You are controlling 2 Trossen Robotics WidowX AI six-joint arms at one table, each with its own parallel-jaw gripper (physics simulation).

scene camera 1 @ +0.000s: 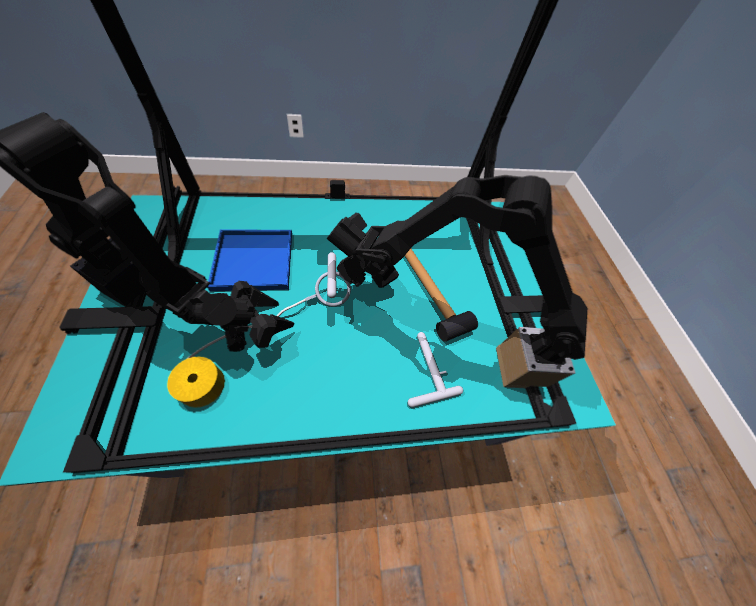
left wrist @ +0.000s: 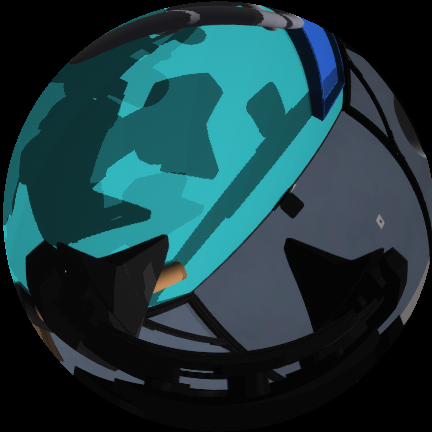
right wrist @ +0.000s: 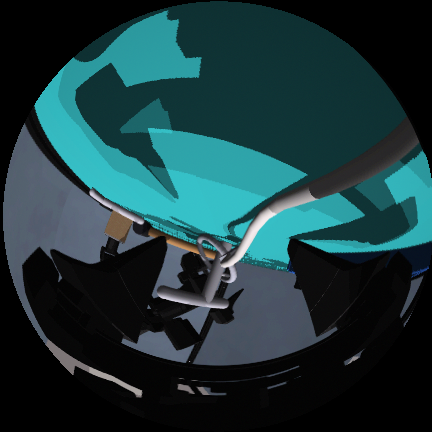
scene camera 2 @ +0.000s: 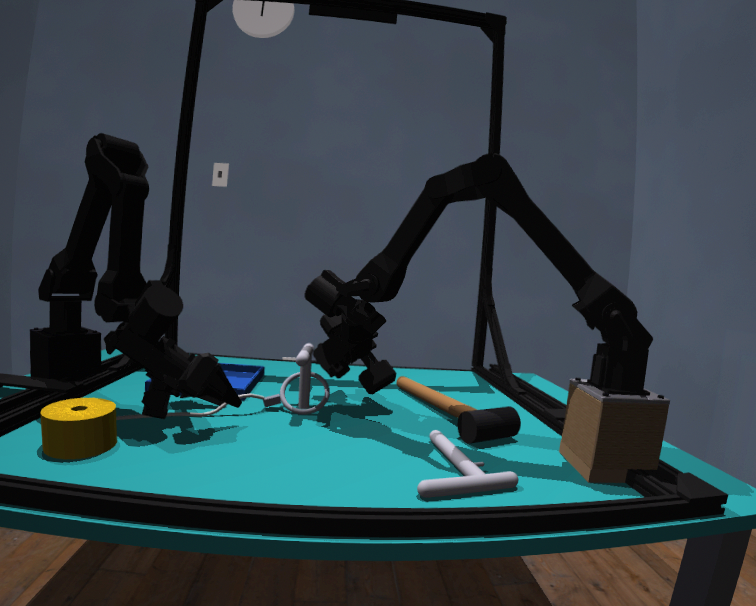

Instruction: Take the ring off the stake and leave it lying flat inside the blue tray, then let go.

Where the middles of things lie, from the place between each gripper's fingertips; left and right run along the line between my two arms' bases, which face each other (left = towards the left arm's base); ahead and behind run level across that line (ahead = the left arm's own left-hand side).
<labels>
I see my right gripper 8 cm past the stake (scene camera 2: pixel 304 359), 9 cm to the right of it and 1 cm below it. Also, from my right hand: cord (right wrist: pixel 388 150): 8 cm ahead, 7 cm to the right; then blue tray (scene camera 1: pixel 262 258): 15 cm behind, 14 cm to the right, 1 cm below; then thin grey part (scene camera 2: pixel 276 399): 9 cm behind, 8 cm to the left, 1 cm above.
I see my left gripper 150 mm short of the stake, 60 mm to the left of it and 30 mm above it. The rest, counted from my left hand: blue tray: 290 mm to the right, 90 mm ahead, 40 mm below; then thin grey part: 150 mm ahead, 70 mm to the right, 20 mm below; then hammer (scene camera 2: pixel 474 425): 200 mm to the left, 60 mm ahead, 30 mm below.
</labels>
